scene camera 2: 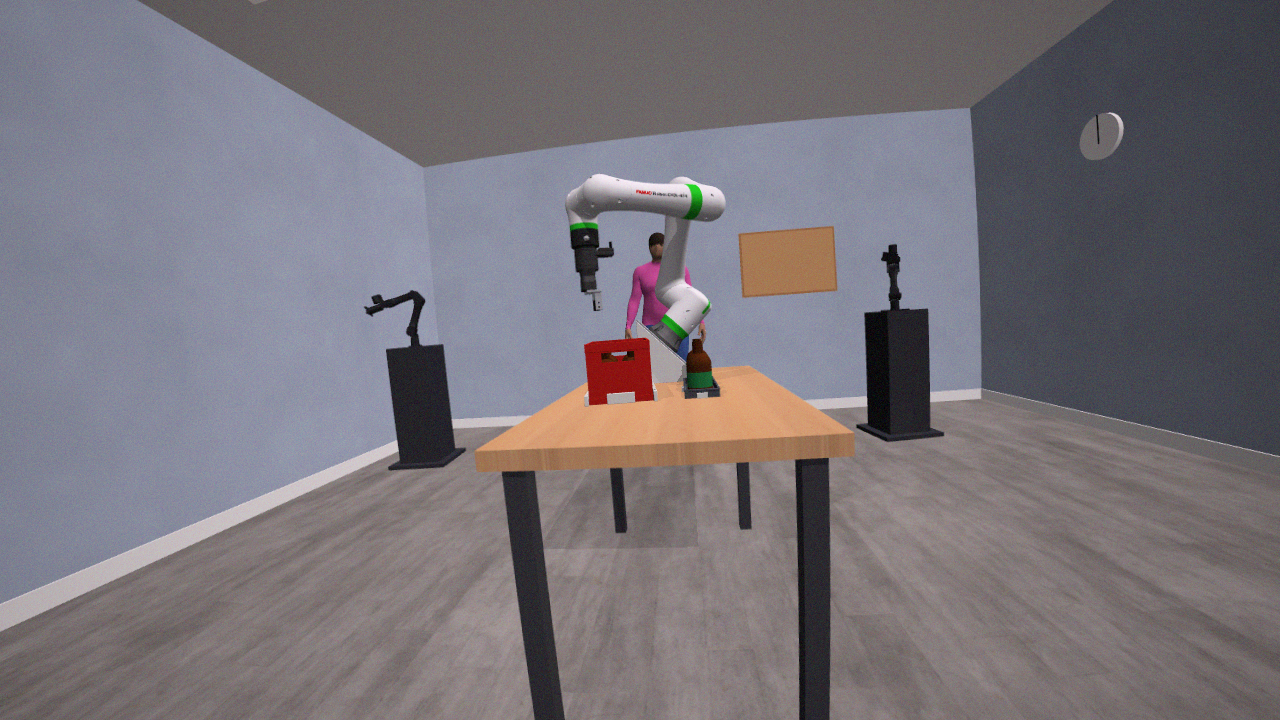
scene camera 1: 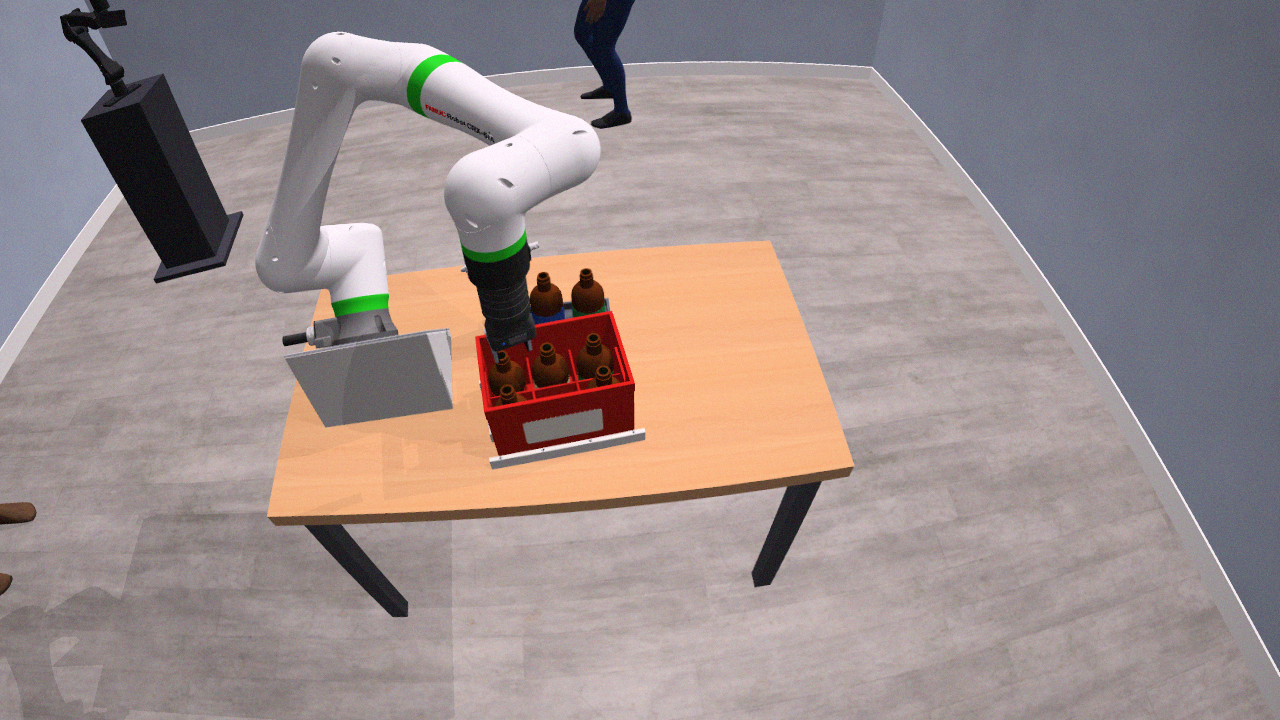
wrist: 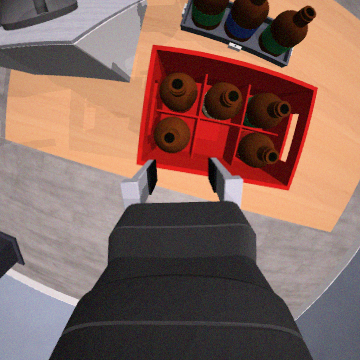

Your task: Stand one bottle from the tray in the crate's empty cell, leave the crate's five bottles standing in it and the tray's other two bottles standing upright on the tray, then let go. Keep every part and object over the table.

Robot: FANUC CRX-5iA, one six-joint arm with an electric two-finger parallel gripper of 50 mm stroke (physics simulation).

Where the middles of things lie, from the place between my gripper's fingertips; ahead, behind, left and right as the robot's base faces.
Labels:
I see the white crate rail (scene camera 1: 627, 437) 7 cm ahead of my hand, 4 cm to the right of it and 26 cm below it. Also, from my hand: blue-label bottle (scene camera 1: 546, 301) (8 cm ahead, 31 cm to the left, 20 cm below).

